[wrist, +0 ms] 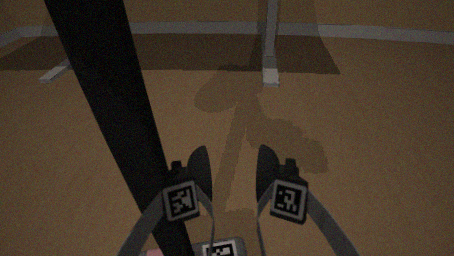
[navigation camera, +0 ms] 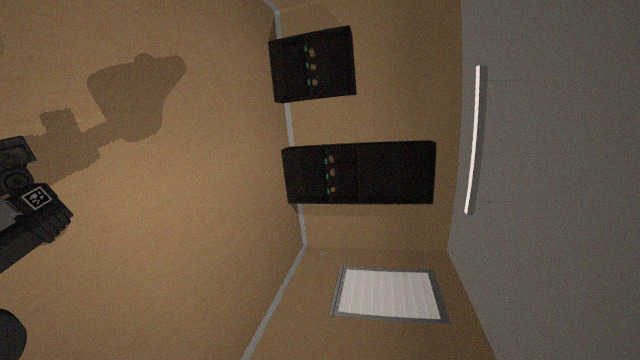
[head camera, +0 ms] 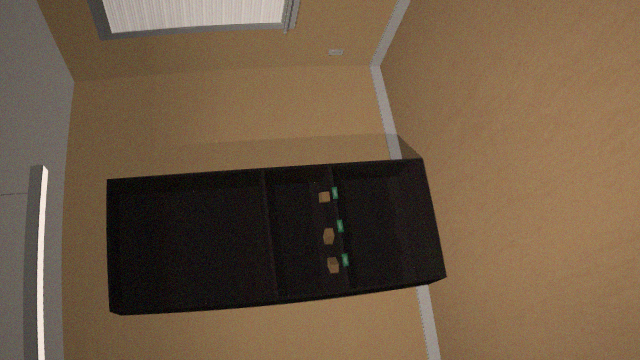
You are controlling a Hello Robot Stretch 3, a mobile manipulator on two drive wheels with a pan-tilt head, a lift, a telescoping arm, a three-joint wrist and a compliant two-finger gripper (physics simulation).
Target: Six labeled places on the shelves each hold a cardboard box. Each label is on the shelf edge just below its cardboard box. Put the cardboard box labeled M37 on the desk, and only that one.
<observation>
I see my gripper [wrist: 233, 164] and a window with white blind [navigation camera: 395, 295].
</observation>
